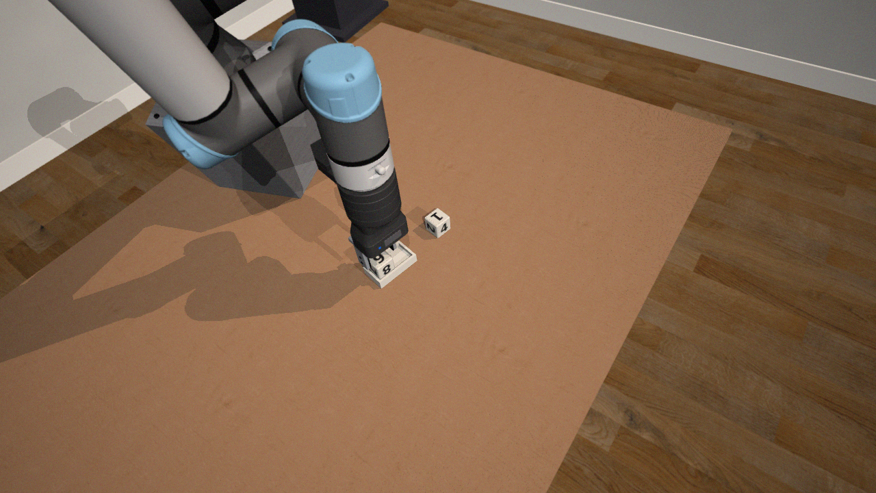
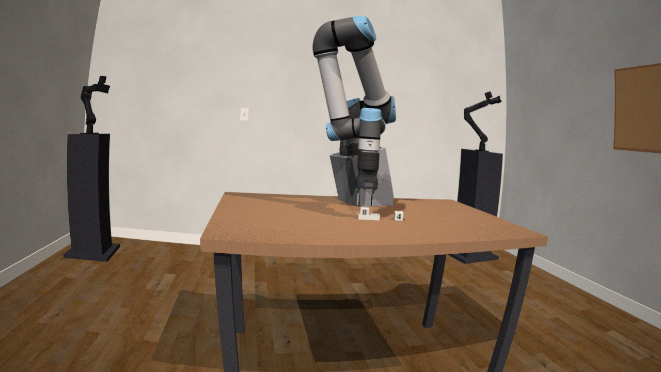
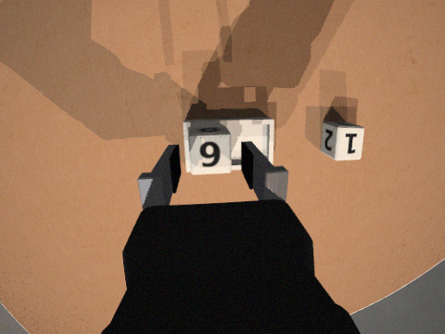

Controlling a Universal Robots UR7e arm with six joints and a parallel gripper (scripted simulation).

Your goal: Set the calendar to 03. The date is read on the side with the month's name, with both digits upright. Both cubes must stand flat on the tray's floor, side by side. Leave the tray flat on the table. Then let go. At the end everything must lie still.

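My hand is 20 mm to the right of the white tray and 60 mm above it.
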